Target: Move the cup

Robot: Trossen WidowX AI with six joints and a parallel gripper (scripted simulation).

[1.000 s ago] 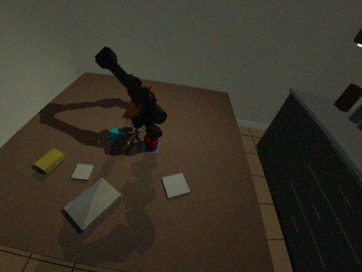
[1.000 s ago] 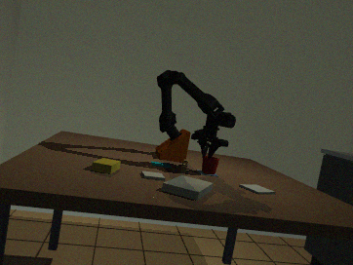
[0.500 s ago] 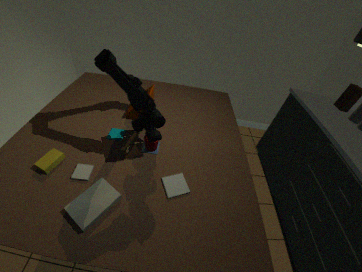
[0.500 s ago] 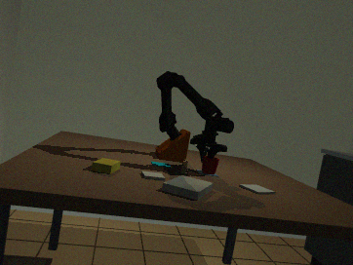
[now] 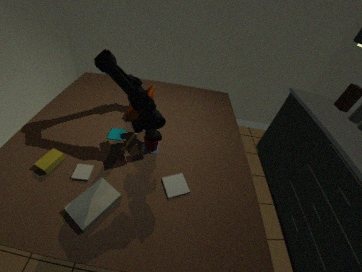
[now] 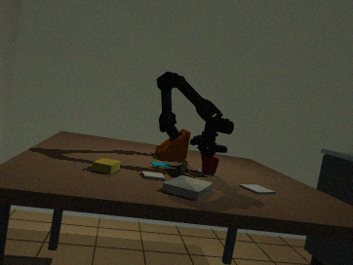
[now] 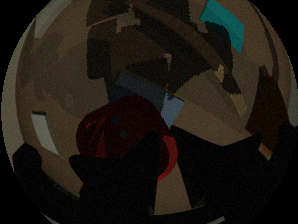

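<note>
Right now the blue pad is 2 cm ahead of my gripper tip, 1 cm to the left of it and 4 cm below it. From my gripper tip the other things lie so: cyan pad (4 cm behind, 19 cm to the right, 4 cm below); then dark red cup (3 cm ahead, 1 cm to the left); then white tile (24 cm ahead, 15 cm to the left, 3 cm below).
</note>
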